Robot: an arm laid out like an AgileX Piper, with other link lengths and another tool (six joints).
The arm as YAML. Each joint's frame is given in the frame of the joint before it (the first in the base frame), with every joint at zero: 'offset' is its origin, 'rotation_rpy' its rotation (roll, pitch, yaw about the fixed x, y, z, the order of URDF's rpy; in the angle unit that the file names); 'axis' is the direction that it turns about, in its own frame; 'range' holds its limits. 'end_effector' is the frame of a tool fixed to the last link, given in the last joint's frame.
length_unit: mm
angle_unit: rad
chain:
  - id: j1
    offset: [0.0, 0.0, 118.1]
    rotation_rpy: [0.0, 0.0, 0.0]
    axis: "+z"
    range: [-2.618, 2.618]
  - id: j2
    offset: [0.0, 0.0, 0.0]
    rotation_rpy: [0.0, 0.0, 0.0]
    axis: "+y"
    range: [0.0, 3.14]
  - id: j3
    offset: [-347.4, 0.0, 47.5]
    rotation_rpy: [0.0, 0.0, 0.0]
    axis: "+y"
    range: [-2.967, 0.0]
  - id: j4
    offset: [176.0, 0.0, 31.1]
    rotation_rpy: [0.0, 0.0, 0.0]
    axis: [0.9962, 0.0, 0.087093]
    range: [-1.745, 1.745]
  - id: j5
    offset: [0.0, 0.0, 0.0]
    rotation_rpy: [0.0, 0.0, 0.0]
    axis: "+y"
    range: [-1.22, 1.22]
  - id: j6
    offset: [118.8, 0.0, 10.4]
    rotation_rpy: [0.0, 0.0, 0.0]
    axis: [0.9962, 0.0, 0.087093]
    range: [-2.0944, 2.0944]
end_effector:
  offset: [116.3, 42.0, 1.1]
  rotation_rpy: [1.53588, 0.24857, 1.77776]
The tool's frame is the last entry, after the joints.
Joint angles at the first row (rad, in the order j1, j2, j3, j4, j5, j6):
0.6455 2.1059 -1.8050 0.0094 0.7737 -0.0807
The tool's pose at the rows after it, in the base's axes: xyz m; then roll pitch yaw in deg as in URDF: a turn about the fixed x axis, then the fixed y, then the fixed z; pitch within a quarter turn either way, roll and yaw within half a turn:
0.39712 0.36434 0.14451 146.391 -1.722 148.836
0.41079 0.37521 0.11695 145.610 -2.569 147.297
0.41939 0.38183 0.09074 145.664 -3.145 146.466
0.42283 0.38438 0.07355 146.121 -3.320 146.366
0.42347 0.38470 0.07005 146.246 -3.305 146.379
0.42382 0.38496 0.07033 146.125 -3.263 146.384
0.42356 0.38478 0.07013 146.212 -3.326 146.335
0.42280 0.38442 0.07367 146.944 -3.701 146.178
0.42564 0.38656 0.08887 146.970 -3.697 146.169
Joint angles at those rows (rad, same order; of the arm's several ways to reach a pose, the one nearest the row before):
0.6605 2.1735 -1.8058 0.0177 0.6788 -0.0649
0.6605 2.2436 -1.8058 0.0185 0.6007 -0.0333
0.6605 2.3040 -1.8058 0.0185 0.5443 -0.0168
0.6605 2.3406 -1.8057 0.0185 0.5161 -0.0158
0.6605 2.3478 -1.8058 0.0175 0.5110 -0.0158
0.6605 2.3478 -1.8058 0.0175 0.5087 -0.0158
0.6605 2.3478 -1.8058 0.0175 0.5105 -0.0148
0.6605 2.3478 -1.8369 0.0175 0.5557 -0.0116
0.6605 2.3445 -1.9174 0.0151 0.6400 -0.0088

